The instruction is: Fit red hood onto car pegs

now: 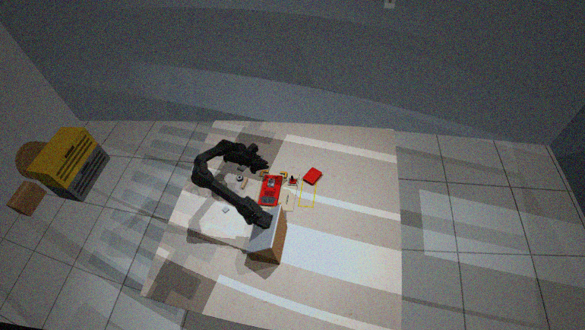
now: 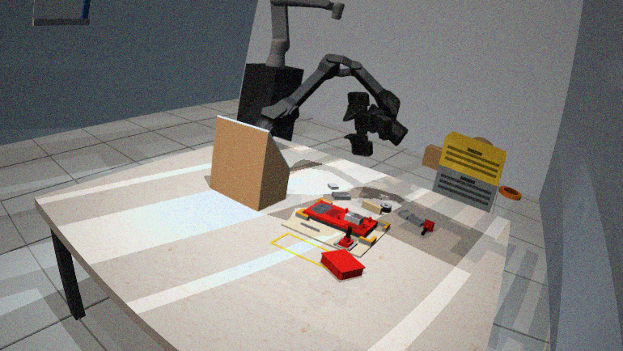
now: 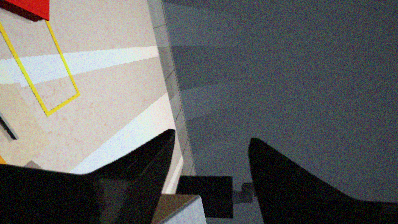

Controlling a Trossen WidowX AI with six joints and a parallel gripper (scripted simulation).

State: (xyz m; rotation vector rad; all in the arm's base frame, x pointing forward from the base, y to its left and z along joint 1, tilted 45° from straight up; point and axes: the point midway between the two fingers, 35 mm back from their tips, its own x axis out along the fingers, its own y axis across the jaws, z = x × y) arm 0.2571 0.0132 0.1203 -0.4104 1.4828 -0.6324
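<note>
Right now the hood is 27 cm below my gripper tip, 17 cm to the right of it and 16 cm ahead of it. Round my gripper tip: tan block 28 cm below, 21 cm to the left, 4 cm ahead; then engine block 26 cm below, 6 cm ahead, 5 cm to the left; then jig 28 cm below, 4 cm ahead, 3 cm to the left.
</note>
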